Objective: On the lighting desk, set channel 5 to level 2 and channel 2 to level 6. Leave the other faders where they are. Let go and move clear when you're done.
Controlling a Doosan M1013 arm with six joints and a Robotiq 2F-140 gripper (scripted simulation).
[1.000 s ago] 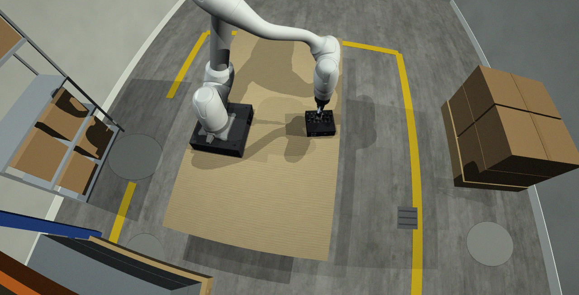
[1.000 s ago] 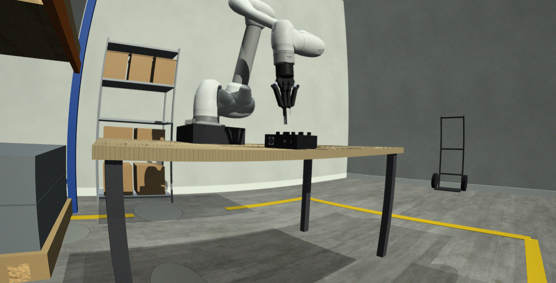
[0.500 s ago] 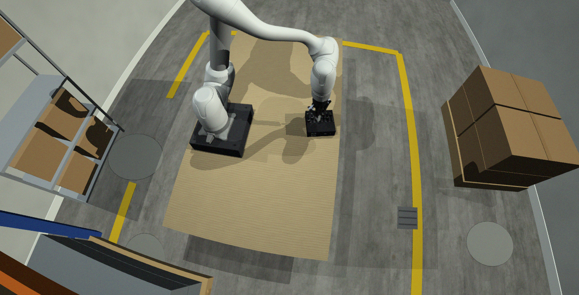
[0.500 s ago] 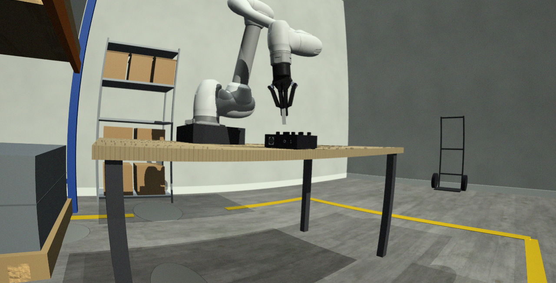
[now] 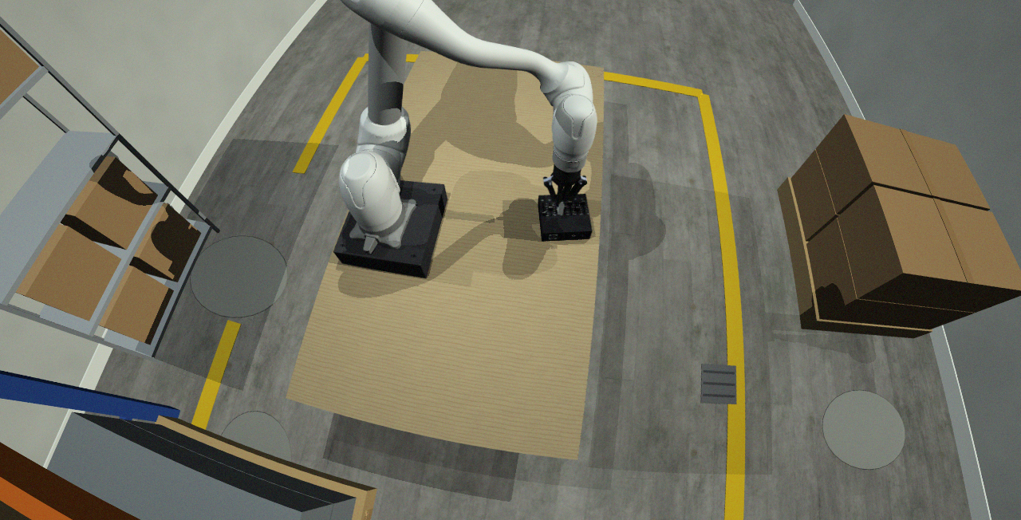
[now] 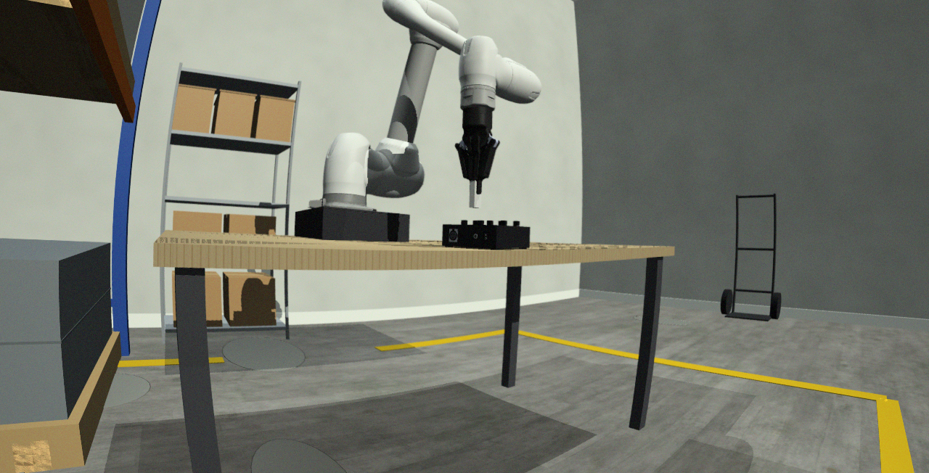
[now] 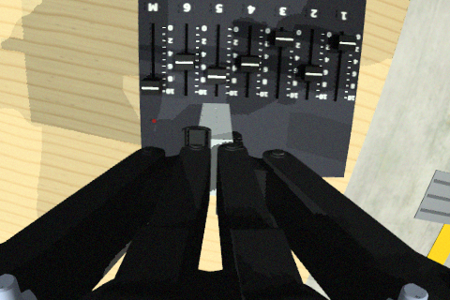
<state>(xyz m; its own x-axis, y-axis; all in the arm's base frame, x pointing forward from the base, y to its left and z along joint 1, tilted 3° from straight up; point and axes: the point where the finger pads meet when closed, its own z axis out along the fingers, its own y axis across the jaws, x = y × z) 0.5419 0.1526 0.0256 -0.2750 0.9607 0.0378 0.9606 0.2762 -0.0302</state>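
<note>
The channel 5 fader cap lies 7 cm below my hand, 2 cm to the left of it and 1 cm behind it. Round my hand: fader 6 cap (7 cm below, 3 cm to the left, 3 cm behind); master fader cap (7 cm below, 5 cm behind); fader 4 cap (7 cm below, 4 cm to the left, 1 cm ahead).
</note>
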